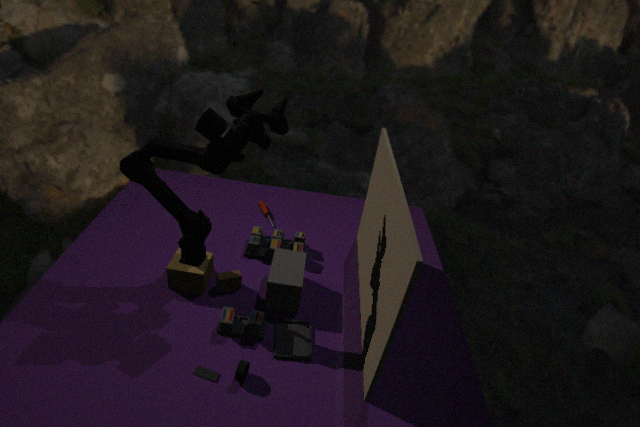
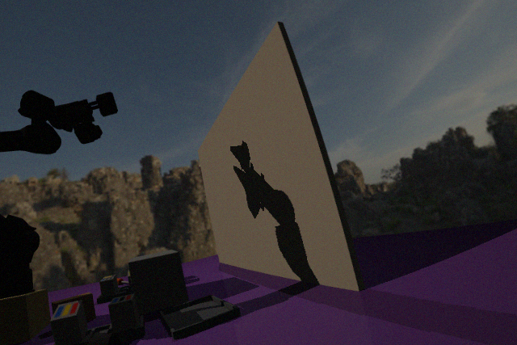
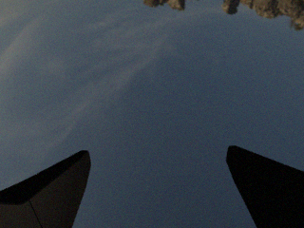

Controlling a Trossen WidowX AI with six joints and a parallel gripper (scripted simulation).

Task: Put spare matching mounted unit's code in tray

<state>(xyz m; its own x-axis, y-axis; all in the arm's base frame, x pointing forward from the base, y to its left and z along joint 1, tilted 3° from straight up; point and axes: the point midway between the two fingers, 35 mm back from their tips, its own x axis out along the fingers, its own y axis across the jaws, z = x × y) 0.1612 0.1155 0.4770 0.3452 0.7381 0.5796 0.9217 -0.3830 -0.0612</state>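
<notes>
Now: gripper tip 520 mm above the dark spare block, 70 mm to the right of it and 30 mm past it. From my gripper tip the other things lie so: white panel 360 mm ahead, 340 mm below, 120 mm to the right; flat grey tray 560 mm below, 320 mm to the right, 180 mm ahead.
</notes>
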